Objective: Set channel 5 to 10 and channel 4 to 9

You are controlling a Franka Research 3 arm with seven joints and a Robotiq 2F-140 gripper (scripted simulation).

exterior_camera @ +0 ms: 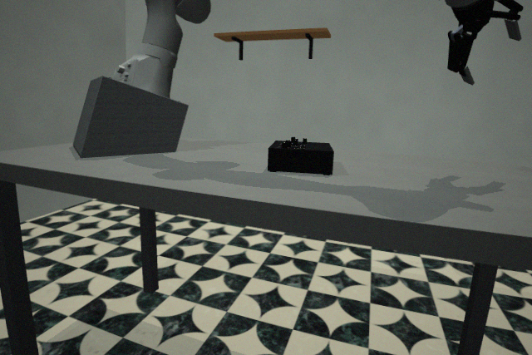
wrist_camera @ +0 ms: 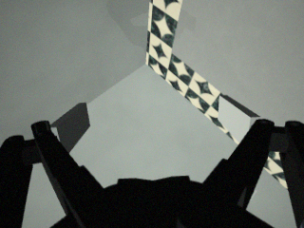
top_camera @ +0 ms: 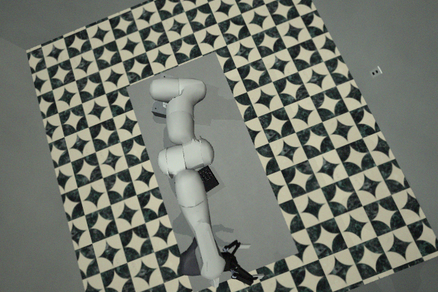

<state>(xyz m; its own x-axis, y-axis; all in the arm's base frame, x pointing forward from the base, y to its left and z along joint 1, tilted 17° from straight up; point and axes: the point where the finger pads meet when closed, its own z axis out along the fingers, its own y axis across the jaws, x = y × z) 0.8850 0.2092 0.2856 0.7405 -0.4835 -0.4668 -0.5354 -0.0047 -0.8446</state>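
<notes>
The channel 5 fader cap is 42 cm behind my hand, 26 cm to the right of it and 22 cm below it. From my hand the other things lie so: channel 1 fader cap: 45 cm behind, 22 cm below, 18 cm to the right; channel 4 fader cap: 41 cm behind, 24 cm to the right, 22 cm below; channel 2 fader cap: 41 cm behind, 22 cm below, 19 cm to the right.
</notes>
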